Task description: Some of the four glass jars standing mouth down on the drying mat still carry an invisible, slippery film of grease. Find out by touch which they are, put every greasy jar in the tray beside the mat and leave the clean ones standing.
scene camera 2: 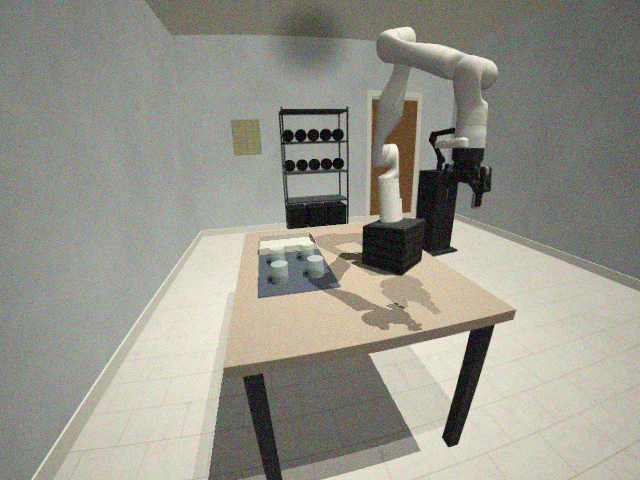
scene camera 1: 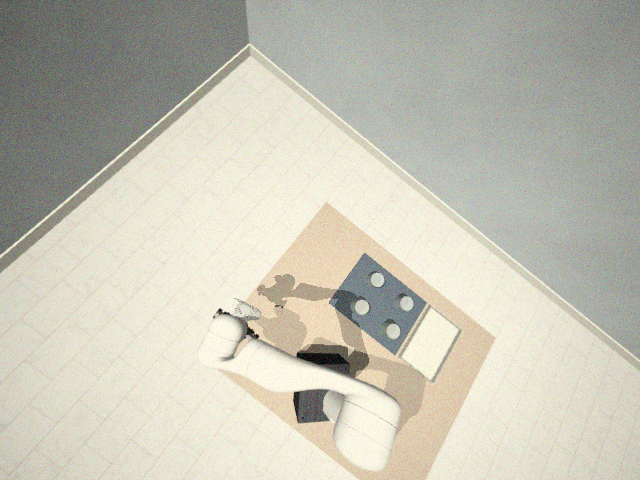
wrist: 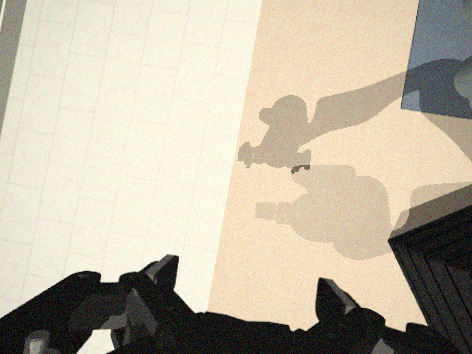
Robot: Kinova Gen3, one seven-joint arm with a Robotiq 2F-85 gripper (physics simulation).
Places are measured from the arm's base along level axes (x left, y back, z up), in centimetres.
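Pixels of known places: gripper, between the fingertips: (scene camera 2: 461, 204) (wrist: 245, 282); arm's base, origin of its link: (scene camera 2: 390, 220) (scene camera 1: 334, 401).
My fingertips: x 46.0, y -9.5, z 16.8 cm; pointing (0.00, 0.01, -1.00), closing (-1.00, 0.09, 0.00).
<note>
For each thing: its top centre in the pictures, then the offset to it from my fingertips. "spot": a spot on its surface instead. Level surfaces: height alone.
- blue drying mat, height of its surface: dz -34.9 cm
- jar, a spot on its surface: (wrist: 465, 80) spot: dz -32.5, dx -39.5, dy -27.2 cm
- white tray, centre of its top: (scene camera 2: 286, 239) (scene camera 1: 432, 343) dz -32.2, dx -83.7, dy -31.0 cm
- wooden table, height of its surface: dz -35.2 cm
Four pale jars (scene camera 1: 377, 279) (scene camera 1: 406, 302) (scene camera 1: 361, 306) (scene camera 1: 392, 329) (scene camera 2: 279, 271) (scene camera 2: 314, 266) stand mouth down on the blue drying mat (scene camera 1: 383, 304) (scene camera 2: 299, 287) (wrist: 440, 30). They stand apart, two by two. Part of one jar (wrist: 465, 80) shows at the right edge of the wrist view. No grease is visible on them. The white tray (scene camera 1: 431, 343) (scene camera 2: 284, 244) lies beside the mat and holds no jar. My gripper (scene camera 1: 236, 322) (scene camera 2: 471, 193) (wrist: 245, 282) is open and empty, high up near the table's side edge, well away from the jars.
The black base block (scene camera 1: 310, 408) (scene camera 2: 392, 245) (wrist: 425, 270) stands on the wooden table (scene camera 1: 323, 232) (scene camera 2: 299, 330) (wrist: 325, 45). Arm shadows fall across table and mat. A black stand (scene camera 2: 436, 217) and a shelf rack (scene camera 2: 313, 111) are behind the table.
</note>
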